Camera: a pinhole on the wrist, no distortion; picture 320 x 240 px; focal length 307.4 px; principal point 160.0 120.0 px. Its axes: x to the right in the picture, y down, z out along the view. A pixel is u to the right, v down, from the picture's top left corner.
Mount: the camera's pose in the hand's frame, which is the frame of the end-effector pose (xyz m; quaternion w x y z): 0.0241 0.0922 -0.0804 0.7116 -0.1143 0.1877 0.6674
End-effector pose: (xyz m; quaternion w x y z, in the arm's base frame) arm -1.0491 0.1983 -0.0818 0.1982 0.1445 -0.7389 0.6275
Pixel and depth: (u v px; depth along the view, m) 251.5 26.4 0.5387
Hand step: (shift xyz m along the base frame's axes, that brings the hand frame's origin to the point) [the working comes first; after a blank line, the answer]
In the camera's frame: 0.1603 -0.1640 0.5387

-0.4669 -0.2344 -0.3111
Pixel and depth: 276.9 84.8 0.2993
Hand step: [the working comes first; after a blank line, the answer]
In the camera's frame: 0.1138 -0.0343 0.2993

-0.2469 -0.0797 -0.2479
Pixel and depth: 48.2 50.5 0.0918
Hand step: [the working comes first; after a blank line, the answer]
In the camera's frame: -0.0334 -0.0208 0.0918

-0.0944 0.0041 -0.0618
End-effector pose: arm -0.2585 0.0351 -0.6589 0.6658 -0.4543 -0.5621 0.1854
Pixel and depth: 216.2 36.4 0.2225
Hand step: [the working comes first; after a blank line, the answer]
In the camera's frame: 0.0407 -0.0605 0.2225

0.0002 0.2352 -0.1156
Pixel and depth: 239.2 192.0 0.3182
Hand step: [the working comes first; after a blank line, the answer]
In the camera's frame: 0.0820 0.0745 0.3182

-0.0871 0.2210 -0.2614
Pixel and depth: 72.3 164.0 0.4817
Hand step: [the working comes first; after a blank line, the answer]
In the camera's frame: -0.1374 0.0689 0.4817

-0.3366 0.2595 -0.1557
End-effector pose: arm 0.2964 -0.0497 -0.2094 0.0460 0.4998 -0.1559 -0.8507
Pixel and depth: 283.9 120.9 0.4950
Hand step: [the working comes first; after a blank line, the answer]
In the camera's frame: 0.1995 0.0014 0.4950

-0.3252 -0.4108 0.2038
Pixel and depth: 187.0 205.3 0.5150
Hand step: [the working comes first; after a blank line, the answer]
In the camera's frame: 0.0452 0.1429 0.5150

-0.3267 -0.2426 0.3300
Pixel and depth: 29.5 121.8 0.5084
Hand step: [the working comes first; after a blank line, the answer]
In the camera's frame: -0.2158 0.0030 0.5084

-0.4497 -0.0148 0.1861
